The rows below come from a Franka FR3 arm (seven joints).
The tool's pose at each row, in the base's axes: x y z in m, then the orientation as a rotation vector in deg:
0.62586, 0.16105, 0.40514, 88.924, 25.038, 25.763
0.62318, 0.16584, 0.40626, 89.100, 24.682, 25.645
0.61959, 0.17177, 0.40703, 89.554, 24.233, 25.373
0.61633, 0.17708, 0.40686, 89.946, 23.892, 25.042
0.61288, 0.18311, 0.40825, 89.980, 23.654, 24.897
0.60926, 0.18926, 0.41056, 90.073, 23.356, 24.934
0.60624, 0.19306, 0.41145, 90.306, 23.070, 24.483
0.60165, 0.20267, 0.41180, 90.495, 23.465, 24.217
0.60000, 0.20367, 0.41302, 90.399, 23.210, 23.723
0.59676, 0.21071, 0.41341, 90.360, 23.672, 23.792
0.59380, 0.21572, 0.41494, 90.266, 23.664, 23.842
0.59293, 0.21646, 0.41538, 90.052, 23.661, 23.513
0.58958, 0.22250, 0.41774, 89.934, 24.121, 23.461
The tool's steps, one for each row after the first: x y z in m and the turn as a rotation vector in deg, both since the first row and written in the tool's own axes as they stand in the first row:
0.00031, 0.00099, -0.00551, 0.077, -0.311, 0.182
0.00045, 0.00159, -0.01245, 0.402, -0.798, 0.398
0.00053, 0.00128, -0.01868, 0.704, -1.251, 0.498
0.00086, 0.00250, -0.02565, 0.683, -1.494, 0.556
0.00112, 0.00464, -0.03283, 0.688, -1.662, 0.779
0.00061, 0.00542, -0.03768, 0.866, -2.145, 0.729
0.00187, 0.00551, -0.04826, 1.171, -2.083, 0.385
0.00103, 0.00670, -0.05001, 1.051, -2.550, 0.201
0.00205, 0.00690, -0.05770, 1.132, -2.216, -0.037
0.00225, 0.00829, -0.06355, 1.037, -2.182, -0.027
0.00192, 0.00871, -0.06465, 0.860, -2.379, -0.288
0.00235, 0.01090, -0.07160, 0.877, -2.117, -0.621

